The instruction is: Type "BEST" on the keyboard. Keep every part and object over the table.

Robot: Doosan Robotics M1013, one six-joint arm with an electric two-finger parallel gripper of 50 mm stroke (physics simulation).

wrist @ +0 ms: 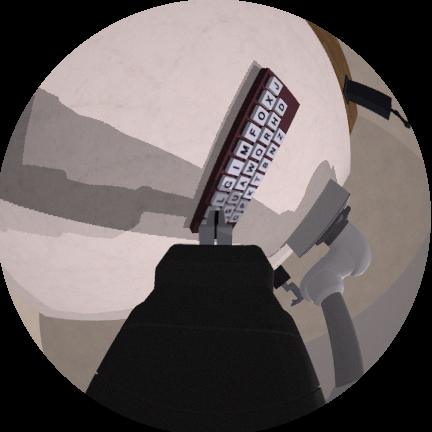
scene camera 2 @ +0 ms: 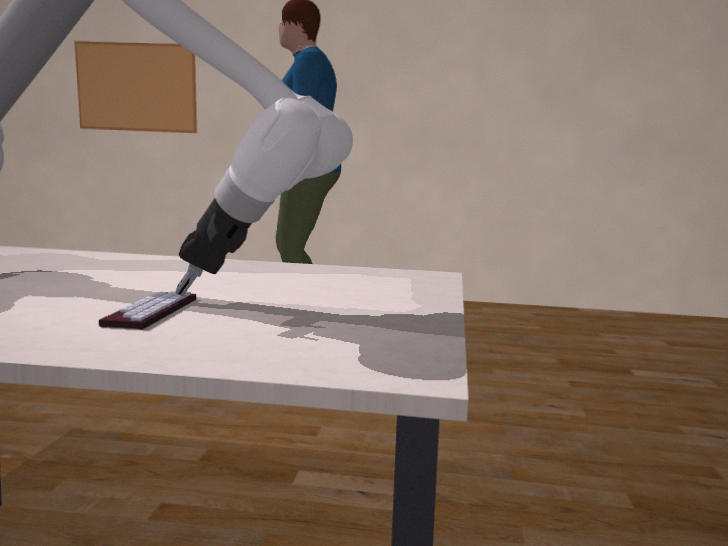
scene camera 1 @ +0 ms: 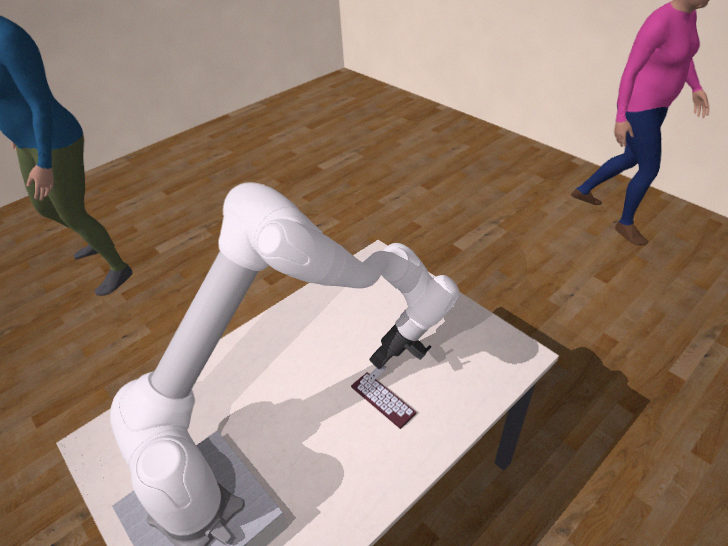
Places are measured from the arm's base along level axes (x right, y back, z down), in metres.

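Pixels of known places: gripper, fingertip midpoint: (wrist: 216, 218) (scene camera 2: 180, 290) (scene camera 1: 370, 379); arm's base, origin of the base link: (wrist: 330, 225) (scene camera 1: 196, 512).
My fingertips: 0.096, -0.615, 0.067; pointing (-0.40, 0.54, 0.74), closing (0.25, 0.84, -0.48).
For each thing: its middle in the pictures, then the offset to it from my fingertips, as dx, dy, dz. Level surfaces: height alone.
- dark red keyboard, body centre: (wrist: 247, 160) (scene camera 2: 152, 307) (scene camera 1: 382, 399) +0.069, +0.031, +0.016
- B key, body centre: (wrist: 263, 164) +0.070, +0.052, +0.009
- T key, body centre: (wrist: 255, 178) +0.050, +0.048, +0.009
- S key, body centre: (wrist: 226, 209) +0.004, +0.019, +0.009
- L key, body centre: (wrist: 218, 198) +0.022, +0.002, +0.009
- white table, its level: dz +0.024
A dark red keyboard (scene camera 1: 385, 397) (scene camera 2: 147, 306) (wrist: 243, 150) with white letter keys lies flat on the table. In the wrist view the B key (wrist: 265, 165), the T key (wrist: 257, 179) and the S key (wrist: 228, 211) show; no E can be read. My gripper (scene camera 1: 372, 377) (scene camera 2: 179, 292) (wrist: 216, 218) is shut and empty, tilted, with its fingertips at the keyboard's end past the L key (wrist: 220, 200). The fingers cover most of the last key in the L row, so its letter is hidden. Whether the tips touch or press it cannot be told.
The white table (scene camera 1: 282, 346) (scene camera 2: 246, 346) (wrist: 150, 65) carries my arm's grey base plate (scene camera 1: 258, 499) (wrist: 320, 215). A person in blue (scene camera 1: 35, 88) (scene camera 2: 314, 76) and a person in pink (scene camera 1: 661, 64) are on the floor beyond the table. My arm's shadow falls across the table.
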